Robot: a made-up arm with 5 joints. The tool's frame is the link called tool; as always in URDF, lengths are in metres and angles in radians.
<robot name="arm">
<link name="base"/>
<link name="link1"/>
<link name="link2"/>
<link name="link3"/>
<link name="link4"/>
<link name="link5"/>
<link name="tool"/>
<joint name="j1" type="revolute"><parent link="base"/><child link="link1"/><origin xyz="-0.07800 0.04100 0.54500" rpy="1.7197 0.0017 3.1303"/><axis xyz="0 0 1"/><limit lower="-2.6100" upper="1.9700" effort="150" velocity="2.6"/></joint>
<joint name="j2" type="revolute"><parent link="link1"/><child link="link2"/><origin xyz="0.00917 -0.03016 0.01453" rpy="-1.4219 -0.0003 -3.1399"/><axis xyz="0 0 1"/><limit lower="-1.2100" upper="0.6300" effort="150" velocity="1.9"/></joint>
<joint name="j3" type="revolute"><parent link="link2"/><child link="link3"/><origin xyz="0.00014 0.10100 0.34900" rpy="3.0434 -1.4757 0.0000"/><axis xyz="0 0 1"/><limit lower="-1.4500" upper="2.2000" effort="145" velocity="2.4"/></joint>
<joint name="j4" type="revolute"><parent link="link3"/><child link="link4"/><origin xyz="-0.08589 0.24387 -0.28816" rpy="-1.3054 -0.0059 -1.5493"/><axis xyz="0 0 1"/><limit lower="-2.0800" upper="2.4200" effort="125" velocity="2.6"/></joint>
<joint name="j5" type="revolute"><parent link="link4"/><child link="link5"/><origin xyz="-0.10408 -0.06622 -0.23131" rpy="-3.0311 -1.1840 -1.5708"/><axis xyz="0 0 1"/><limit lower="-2.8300" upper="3.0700" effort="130" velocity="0.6"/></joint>
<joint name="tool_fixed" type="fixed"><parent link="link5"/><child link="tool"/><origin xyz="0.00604 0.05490 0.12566" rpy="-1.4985 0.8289 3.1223"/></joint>
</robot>
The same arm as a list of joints. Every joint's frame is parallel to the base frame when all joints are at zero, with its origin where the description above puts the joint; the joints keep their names.
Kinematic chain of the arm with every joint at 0, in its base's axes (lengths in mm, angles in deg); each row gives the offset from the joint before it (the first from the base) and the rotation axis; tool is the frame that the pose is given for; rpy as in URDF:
j1: xyz -78 41 545 axis 0.0114 0.988863 -0.148394
j2: xyz -9 10 -32 axis -z
j3: xyz -1 -101 -349 axis 0.991724 0.086902 0.094502
j4: xyz -315 218 56 axis 0.349797 0.044 -0.935792
j5: xyz -29 99 241 axis 0.737205 -0.0488 0.673905
tool: xyz 96 49 85 rpy -90 0 -180
Joint limits (deg, base to tool): -149.54..112.87 -69.33..36.1 -83.08..126.05 -119.18..138.66 -162.15..175.9

